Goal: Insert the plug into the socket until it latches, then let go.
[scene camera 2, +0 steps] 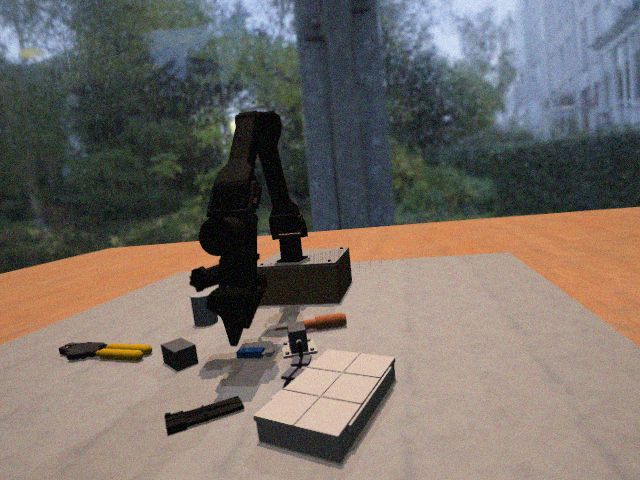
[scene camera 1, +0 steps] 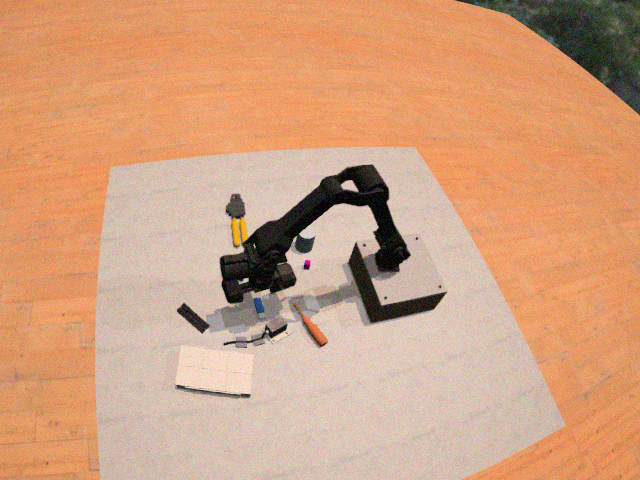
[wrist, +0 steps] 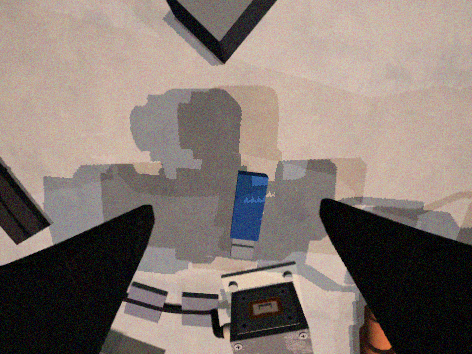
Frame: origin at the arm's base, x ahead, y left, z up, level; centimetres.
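Seen in the pictures: gripper, between the fingertips: [scene camera 2: 240,336] [scene camera 1: 255,296] [wrist: 237,209]; arm's base, origin of its link: [scene camera 2: 292,259] [scene camera 1: 387,262].
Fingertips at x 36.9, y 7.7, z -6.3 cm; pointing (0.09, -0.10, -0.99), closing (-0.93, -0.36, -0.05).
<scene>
Pixels of each thing's top centre, then the offset from my fingertips to it. "spot": a spot on its surface instead.
- blue plug, centre of its top: [wrist: 246,221] [scene camera 2: 255,349] [scene camera 1: 259,307] dx -1.3, dy +1.8, dz -2.9 cm
- dark socket block, centre of its top: [scene camera 2: 296,326] [scene camera 1: 275,324] dx -5.1, dy +8.5, dz +0.4 cm
- black cable, a spot on its surface: [wrist: 172,308] [scene camera 1: 249,340] spot: dx +1.6, dy +11.6, dz -3.6 cm
- white tiled box, centre of its top: [scene camera 2: 331,382] [scene camera 1: 214,369] dx +10.8, dy +21.5, dz -0.6 cm
- orange screwdriver, centre of its top: [wrist: 390,341] [scene camera 2: 308,318] [scene camera 1: 309,320] dx -14.3, dy +6.6, dz -1.4 cm
- black bar, centre of its top: [scene camera 2: 203,406] [scene camera 1: 192,316] dx +17.3, dy +5.5, dz -2.5 cm
- dark cube, centre of its top: [scene camera 2: 177,344] dx +4.3, dy -10.9, dz -0.6 cm
- yellow-handled pliers, a spot on its surface: [scene camera 1: 237,222] spot: dx +5.7, dy -28.5, dz -2.4 cm
- grey cylinder, centre of its top: [scene camera 2: 202,294] [scene camera 1: 307,231] dx -15.4, dy -21.1, dz +2.9 cm
The blue plug [scene camera 1: 258,305] [scene camera 2: 250,352] [wrist: 250,207] lies flat on the mat, apart from the socket. In the wrist view its pale tip points toward the socket's plate. The dark socket block [scene camera 1: 277,327] [scene camera 2: 297,334] [wrist: 265,322] stands on a pale plate with screw holes, and its orange-rimmed opening shows in the wrist view. My gripper [wrist: 237,209] is open and empty above the plug, its black fingers wide apart on either side of it in the wrist view. In the scene 2 view the fingers overlap, their tips above the mat.
A black cable [scene camera 1: 242,342] [wrist: 172,308] runs from the socket toward a white tiled box [scene camera 1: 214,370] [scene camera 2: 336,387]. An orange screwdriver [scene camera 1: 313,330] [scene camera 2: 325,321] lies beside the socket. Around are a black bar [scene camera 1: 192,317] [scene camera 2: 204,414], dark cube [scene camera 2: 179,353], yellow-handled pliers [scene camera 1: 237,222] and grey cylinder [scene camera 1: 305,242].
</scene>
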